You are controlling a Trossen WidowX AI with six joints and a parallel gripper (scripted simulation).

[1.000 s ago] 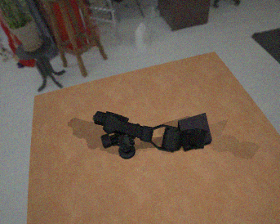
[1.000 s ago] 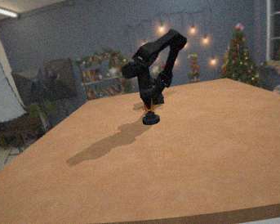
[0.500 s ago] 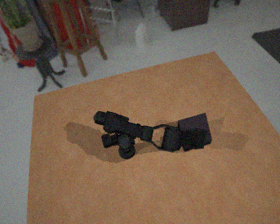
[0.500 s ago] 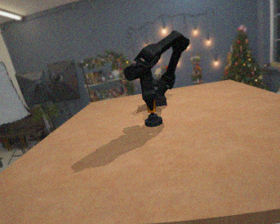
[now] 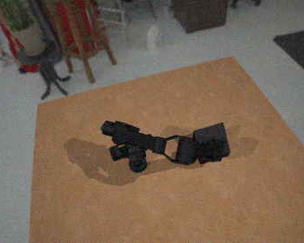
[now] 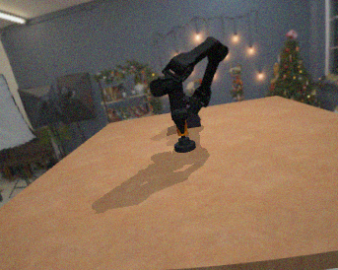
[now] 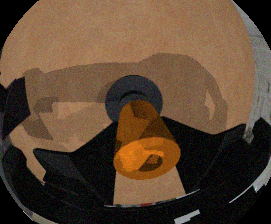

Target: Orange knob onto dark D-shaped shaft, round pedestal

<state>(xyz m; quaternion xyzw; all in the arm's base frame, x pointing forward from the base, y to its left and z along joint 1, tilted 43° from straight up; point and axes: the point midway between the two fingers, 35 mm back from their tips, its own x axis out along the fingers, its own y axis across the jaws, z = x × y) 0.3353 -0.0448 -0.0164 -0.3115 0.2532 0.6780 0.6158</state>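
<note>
Now: gripper tip 2 cm below the orange knob. Round my gripper tip: round pedestal 4 cm below.
</note>
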